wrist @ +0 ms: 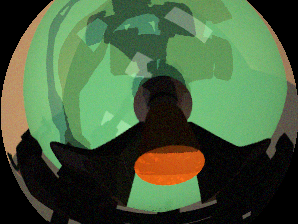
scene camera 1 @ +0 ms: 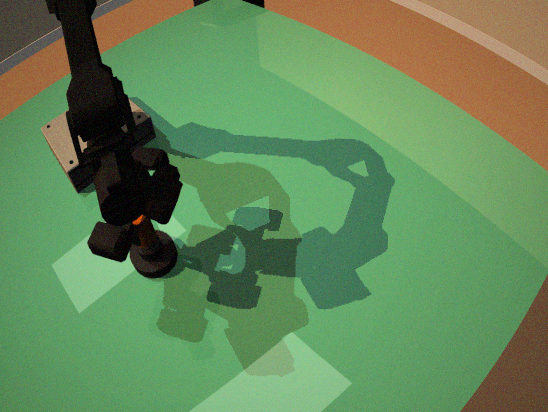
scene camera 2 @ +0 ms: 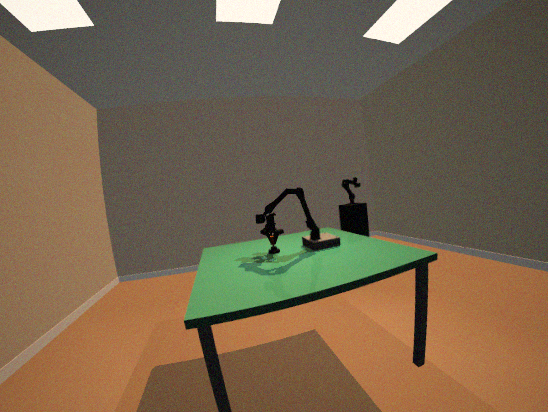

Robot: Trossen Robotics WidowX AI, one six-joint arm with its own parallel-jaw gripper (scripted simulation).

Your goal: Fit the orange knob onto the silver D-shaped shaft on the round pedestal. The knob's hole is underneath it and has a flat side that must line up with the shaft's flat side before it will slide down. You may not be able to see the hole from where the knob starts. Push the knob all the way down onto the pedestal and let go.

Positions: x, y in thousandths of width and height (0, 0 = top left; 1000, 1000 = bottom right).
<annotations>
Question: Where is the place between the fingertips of the gripper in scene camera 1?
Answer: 262, 567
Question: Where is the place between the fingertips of the gripper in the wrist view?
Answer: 555, 565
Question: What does the gripper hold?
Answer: An orange knob.
</annotations>
